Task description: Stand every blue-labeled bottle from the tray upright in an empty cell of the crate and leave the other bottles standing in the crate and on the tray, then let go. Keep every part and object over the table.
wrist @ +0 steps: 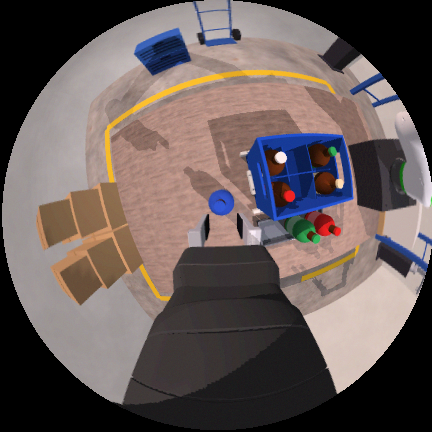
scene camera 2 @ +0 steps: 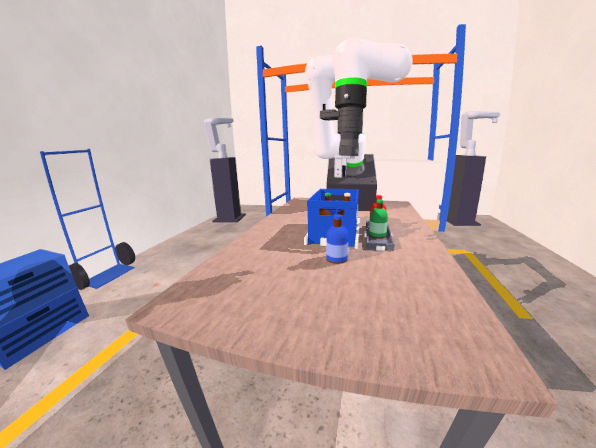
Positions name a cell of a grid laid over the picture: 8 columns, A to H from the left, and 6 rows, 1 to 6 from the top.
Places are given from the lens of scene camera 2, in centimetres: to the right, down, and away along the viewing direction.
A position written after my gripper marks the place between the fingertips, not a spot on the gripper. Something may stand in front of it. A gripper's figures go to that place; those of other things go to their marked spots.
my gripper (scene camera 2: E3): 13, -15, 71
blue-labeled bottle (scene camera 2: E4): 12, 5, 73
